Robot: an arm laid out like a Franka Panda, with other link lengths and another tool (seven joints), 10 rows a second.
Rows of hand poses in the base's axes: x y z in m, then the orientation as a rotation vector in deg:
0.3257, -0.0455, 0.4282, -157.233, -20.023, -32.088
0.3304, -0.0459, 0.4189, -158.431, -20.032, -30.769
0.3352, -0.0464, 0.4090, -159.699, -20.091, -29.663
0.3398, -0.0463, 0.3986, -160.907, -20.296, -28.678
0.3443, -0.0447, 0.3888, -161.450, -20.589, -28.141
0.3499, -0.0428, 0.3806, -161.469, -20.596, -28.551
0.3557, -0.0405, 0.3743, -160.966, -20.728, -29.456
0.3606, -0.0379, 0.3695, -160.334, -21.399, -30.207
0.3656, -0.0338, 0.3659, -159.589, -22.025, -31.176
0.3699, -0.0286, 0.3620, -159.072, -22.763, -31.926
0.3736, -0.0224, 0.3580, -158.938, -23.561, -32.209
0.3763, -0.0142, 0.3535, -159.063, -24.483, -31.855
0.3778, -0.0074, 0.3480, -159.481, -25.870, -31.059
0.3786, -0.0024, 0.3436, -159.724, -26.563, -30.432
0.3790, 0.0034, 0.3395, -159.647, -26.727, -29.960
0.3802, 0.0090, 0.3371, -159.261, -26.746, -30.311
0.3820, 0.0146, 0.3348, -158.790, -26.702, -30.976
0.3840, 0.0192, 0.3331, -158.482, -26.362, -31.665
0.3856, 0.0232, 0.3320, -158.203, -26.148, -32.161
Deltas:
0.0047, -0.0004, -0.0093, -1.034, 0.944, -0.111
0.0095, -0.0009, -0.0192, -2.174, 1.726, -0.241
0.0141, -0.0008, -0.0296, -3.307, 2.396, -0.282
0.0186, 0.0008, -0.0394, -3.861, 2.733, -0.160
0.0242, 0.0027, -0.0476, -3.907, 2.453, -0.218
0.0300, 0.0050, -0.0539, -3.521, 1.811, -0.131
0.0349, 0.0076, -0.0587, -3.138, 1.202, 0.356
0.0399, 0.0117, -0.0623, -2.660, 0.443, 0.811
0.0442, 0.0169, -0.0662, -2.418, -0.177, 1.310
0.0479, 0.0231, -0.0702, -2.521, -0.476, 1.814
0.0506, 0.0313, -0.0747, -2.851, -0.345, 2.419
0.0521, 0.0381, -0.0802, -3.553, 0.035, 3.302
0.0529, 0.0431, -0.0846, -3.924, 0.382, 3.765
0.0533, 0.0489, -0.0887, -3.862, 0.681, 3.958
0.0545, 0.0545, -0.0911, -3.528, 0.429, 4.026
0.0563, 0.0601, -0.0934, -3.122, -0.033, 4.031
0.0583, 0.0647, -0.0951, -2.793, -0.471, 3.798
0.0599, 0.0687, -0.0962, -2.512, -0.793, 3.666

